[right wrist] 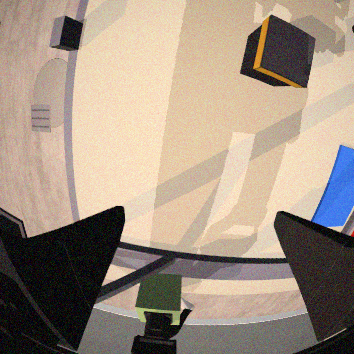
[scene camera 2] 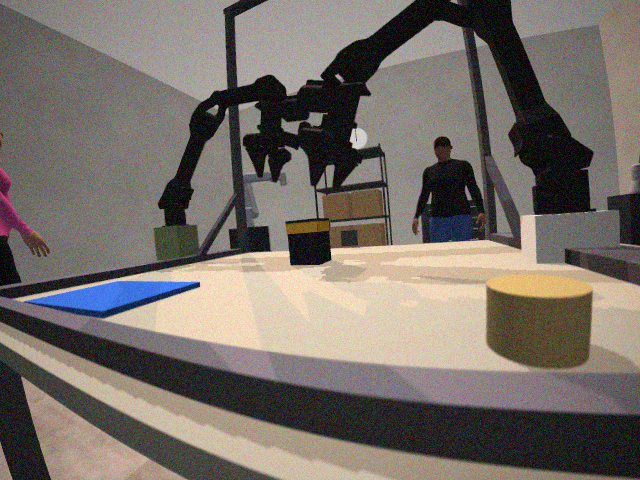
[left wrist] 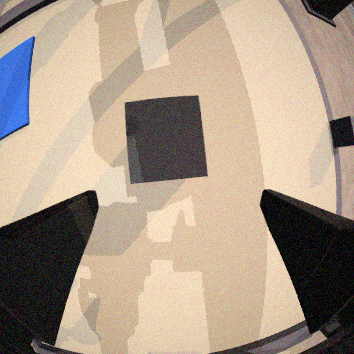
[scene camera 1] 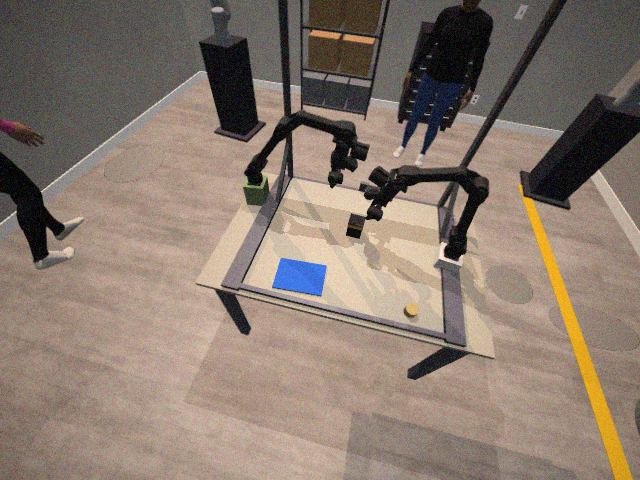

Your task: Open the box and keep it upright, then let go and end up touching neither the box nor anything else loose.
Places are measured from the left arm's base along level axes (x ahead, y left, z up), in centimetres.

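Pixels of known places: left gripper, fingertip midpoint: (right wrist: 321, 2) (scene camera 2: 324, 188) (left wrist: 181, 198); right gripper, fingertip midpoint: (right wrist: 203, 217) (scene camera 2: 268, 180); left arm's base at its link origin: (scene camera 2: 562, 213) (scene camera 1: 451, 253); right arm's base at its link origin: (right wrist: 158, 316) (scene camera 1: 255, 181).
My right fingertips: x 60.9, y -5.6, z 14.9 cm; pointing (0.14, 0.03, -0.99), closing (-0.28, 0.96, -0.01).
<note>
For each thing: its middle in the pictures, then the offset to it from my right fingertips.
- box at the middle of its body: (left wrist: 164, 139) (right wrist: 285, 51) (scene camera 2: 308, 226) (scene camera 1: 356, 222) dx -16.1, dy +6.7, dz -13.6 cm
- flat blue panel at the middle of its body: (scene camera 2: 113, 294) (left wrist: 4, 89) (right wrist: 343, 190) (scene camera 1: 300, 276) dx -2.1, dy +40.1, dz -21.2 cm
- yellow cylinder at the middle of its body: (scene camera 2: 534, 315) (scene camera 1: 410, 310) dx -49.7, dy +37.1, dz -19.8 cm
The box (scene camera 1: 355, 226) (scene camera 2: 309, 248) (left wrist: 166, 140) (right wrist: 285, 52) is a small black cube with a yellow band just under its flat dark top. It stands upright on the table, and its top lies flat and closed. My left gripper (scene camera 1: 374, 211) (scene camera 2: 327, 180) (left wrist: 181, 198) is open and empty, pointing down above the table near the box, clear of its top. My right gripper (scene camera 1: 334, 180) (scene camera 2: 267, 177) (right wrist: 203, 217) is open and empty, held high and farther back, to the left of the left gripper in both scene views. Neither touches the box.
A flat blue panel (scene camera 1: 299, 276) (scene camera 2: 116, 297) (left wrist: 14, 90) (right wrist: 336, 192) lies at the front left of the table (scene camera 1: 330, 320). A yellow cylinder (scene camera 1: 410, 310) (scene camera 2: 538, 320) stands near the front right edge. The two arms' wrists are close together above the table.
</note>
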